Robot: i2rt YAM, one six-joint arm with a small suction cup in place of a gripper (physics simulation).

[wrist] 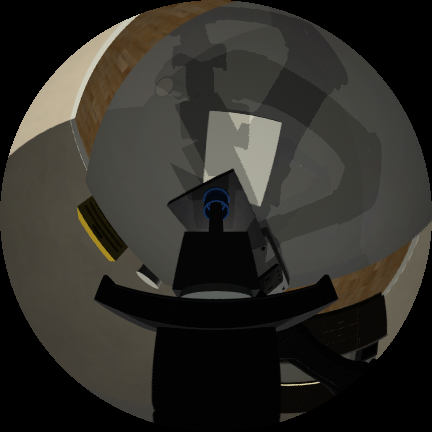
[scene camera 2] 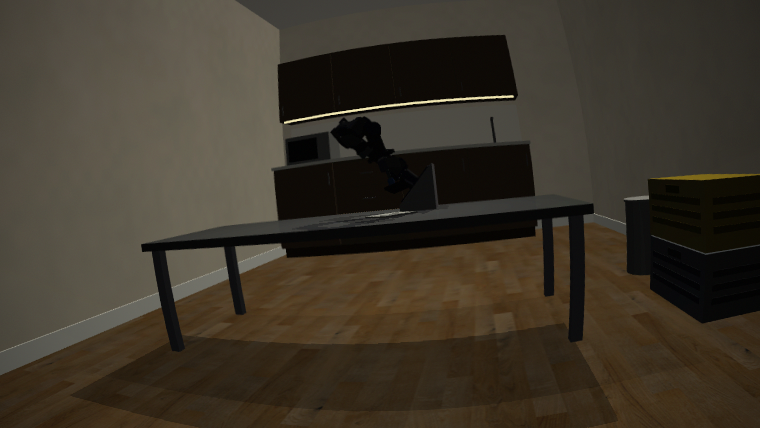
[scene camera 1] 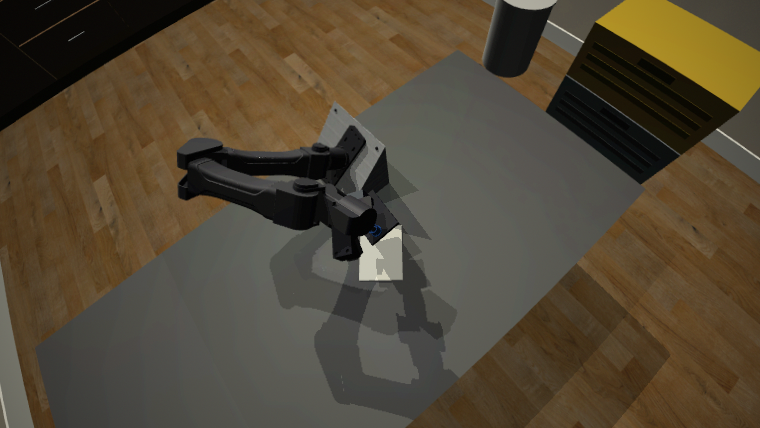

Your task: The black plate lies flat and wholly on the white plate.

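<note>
The black plate hangs from my suction cup, raised well above the table and looking tilted in scene camera 2. The cup is on its upper face. The white plate lies flat on the grey table. The black plate is apart from it. In scene camera 1 and the wrist view, the black plate overlaps one end of the white plate and is turned relative to it. The arm's shadow crosses the white plate.
The sloped metal arm mount stands on the table close to the black plate. A round bin and stacked crates, yellow over dark, stand on the floor beyond the table.
</note>
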